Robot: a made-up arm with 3 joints. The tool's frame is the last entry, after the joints. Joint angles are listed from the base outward.
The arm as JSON. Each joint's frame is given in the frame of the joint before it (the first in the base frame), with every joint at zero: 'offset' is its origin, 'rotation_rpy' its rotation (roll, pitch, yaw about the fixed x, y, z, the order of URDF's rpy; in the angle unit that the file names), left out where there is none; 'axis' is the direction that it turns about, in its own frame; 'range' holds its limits. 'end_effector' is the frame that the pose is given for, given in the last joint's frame.
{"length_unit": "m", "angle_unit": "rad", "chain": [
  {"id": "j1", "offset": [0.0, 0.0, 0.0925], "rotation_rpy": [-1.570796, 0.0, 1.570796], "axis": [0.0, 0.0, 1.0], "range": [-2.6, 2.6]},
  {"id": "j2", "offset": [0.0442, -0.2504, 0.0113], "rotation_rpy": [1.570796, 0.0, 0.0], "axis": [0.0, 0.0, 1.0], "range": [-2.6, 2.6]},
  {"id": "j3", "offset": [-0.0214, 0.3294, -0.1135], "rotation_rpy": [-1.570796, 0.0, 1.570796], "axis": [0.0, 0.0, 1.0], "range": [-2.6, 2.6]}
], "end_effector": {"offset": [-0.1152, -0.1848, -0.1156], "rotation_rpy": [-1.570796, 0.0, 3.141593]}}
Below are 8 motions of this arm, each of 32 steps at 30 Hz.
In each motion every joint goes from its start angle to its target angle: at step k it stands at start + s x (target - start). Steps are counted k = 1, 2, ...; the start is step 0. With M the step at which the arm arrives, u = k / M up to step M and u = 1 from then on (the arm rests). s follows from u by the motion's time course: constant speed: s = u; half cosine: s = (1 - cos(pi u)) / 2; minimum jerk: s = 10 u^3 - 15 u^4 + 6 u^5.
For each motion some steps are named. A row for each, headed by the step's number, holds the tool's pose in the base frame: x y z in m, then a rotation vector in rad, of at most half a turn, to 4 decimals.
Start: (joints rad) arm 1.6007 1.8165 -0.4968
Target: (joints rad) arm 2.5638 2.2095 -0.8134
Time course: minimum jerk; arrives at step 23
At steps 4, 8, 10, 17, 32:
4: -0.0665 0.2493 0.1899 -1.5391 1.8068 1.1177
8: -0.0564 0.2510 0.1434 -1.6569 2.0545 1.0022
10: -0.0488 0.2466 0.1096 -1.7314 2.2484 0.8944
17: -0.0236 0.2013 0.0148 1.4845 -2.3585 -0.3087
32: -0.0178 0.1864 -0.0010 1.3717 -2.3138 -0.1751

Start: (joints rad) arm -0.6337 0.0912 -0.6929
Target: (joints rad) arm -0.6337 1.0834 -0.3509
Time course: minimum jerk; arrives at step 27
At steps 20, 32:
20: -0.1752 -0.1794 0.2884 0.3883 0.0424 1.0276
32: -0.1684 -0.2015 0.2805 0.3763 -0.0341 1.1225

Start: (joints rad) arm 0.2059 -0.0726 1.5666
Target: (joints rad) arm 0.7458 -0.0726 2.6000
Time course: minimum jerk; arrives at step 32
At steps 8, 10, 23, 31, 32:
8: -0.5281 0.2304 0.2715 -0.2581 -1.6717 0.1646
10: -0.5350 0.2334 0.2467 -0.2845 -1.7478 0.2131
23: -0.5386 0.1802 0.0348 -0.3779 -2.3631 0.7893
31: -0.5265 0.1552 0.0009 -0.3564 -2.4686 0.9369
32: -0.5265 0.1551 0.0009 -0.3564 -2.4688 0.9372

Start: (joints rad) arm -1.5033 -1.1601 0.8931
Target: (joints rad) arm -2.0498 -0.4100 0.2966
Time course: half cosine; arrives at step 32
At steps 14, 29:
14: -0.1690 -0.4059 0.4053 1.2813 0.2467 -1.0806
29: -0.2236 -0.4206 0.1536 1.9192 0.2359 -0.5667

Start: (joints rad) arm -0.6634 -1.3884 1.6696
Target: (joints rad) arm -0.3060 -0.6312 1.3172
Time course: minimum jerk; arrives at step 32
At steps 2, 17, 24, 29, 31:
2: -0.0147 0.3114 0.6316 -0.6375 -0.9097 -1.3473
17: -0.2195 0.3361 0.5621 -0.3386 -1.1091 -1.0460
24: -0.3179 0.3093 0.5100 -0.1953 -1.1604 -0.7999
29: -0.3411 0.2966 0.4960 -0.1610 -1.1650 -0.7237
31: -0.3427 0.2957 0.4951 -0.1587 -1.1651 -0.7182

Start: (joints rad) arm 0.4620 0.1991 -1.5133
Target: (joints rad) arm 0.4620 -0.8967 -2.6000
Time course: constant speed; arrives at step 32
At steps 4, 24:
4: -0.1710 0.1185 0.0420 -0.4025 1.6305 -0.3344
24: -0.1792 0.2184 -0.0987 0.4682 2.0534 -0.7934

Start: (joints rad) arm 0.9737 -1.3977 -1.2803
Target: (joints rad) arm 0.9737 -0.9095 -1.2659
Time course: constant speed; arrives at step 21
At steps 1, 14, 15, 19, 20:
1: 0.0578 0.1668 -0.0113 0.0985 0.3746 -1.4685
14: 0.0146 0.1762 -0.0218 -0.1218 0.5644 -1.3140
15: 0.0112 0.1766 -0.0221 -0.1385 0.5784 -1.3012
19: -0.0028 0.1779 -0.0229 -0.2048 0.6340 -1.2489
20: -0.0063 0.1780 -0.0229 -0.2213 0.6477 -1.2354

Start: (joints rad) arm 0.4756 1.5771 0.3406
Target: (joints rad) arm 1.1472 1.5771 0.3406
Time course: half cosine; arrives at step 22
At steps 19, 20, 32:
19: -0.1037 0.2094 0.4605 -0.6039 0.6106 1.4890
20: -0.1037 0.2155 0.4570 -0.6168 0.6236 1.4852
32: -0.1037 0.2205 0.4540 -0.6273 0.6342 1.4820

